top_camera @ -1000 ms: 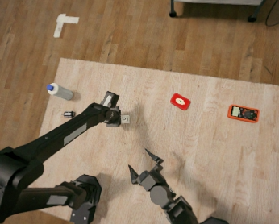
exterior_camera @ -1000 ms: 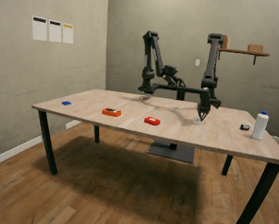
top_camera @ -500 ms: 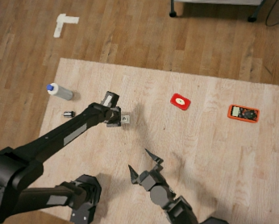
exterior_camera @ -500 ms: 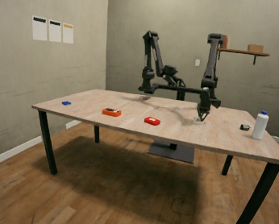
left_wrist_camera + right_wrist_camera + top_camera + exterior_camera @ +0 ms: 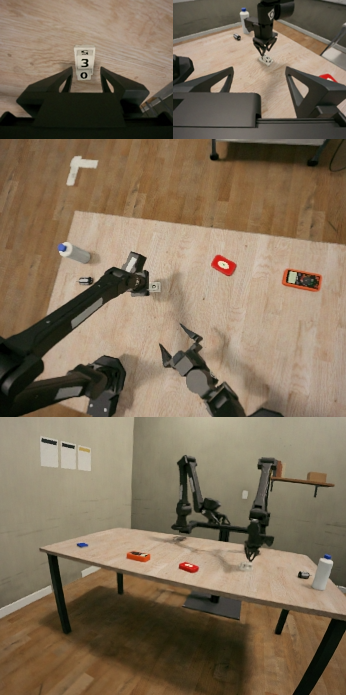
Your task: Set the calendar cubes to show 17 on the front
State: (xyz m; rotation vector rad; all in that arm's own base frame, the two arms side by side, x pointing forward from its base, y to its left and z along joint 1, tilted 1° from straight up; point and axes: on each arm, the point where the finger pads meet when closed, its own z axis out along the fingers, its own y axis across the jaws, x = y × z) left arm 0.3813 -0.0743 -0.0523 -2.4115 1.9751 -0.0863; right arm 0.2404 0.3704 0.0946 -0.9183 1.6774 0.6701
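Now: left hand 50 mm above the white tray and 10 mm to the left of it. Also, from my left hand: blue item: 1070 mm to the right, 170 mm ahead, 50 mm below; then red flat object: 290 mm to the right, 150 mm ahead, 50 mm below.
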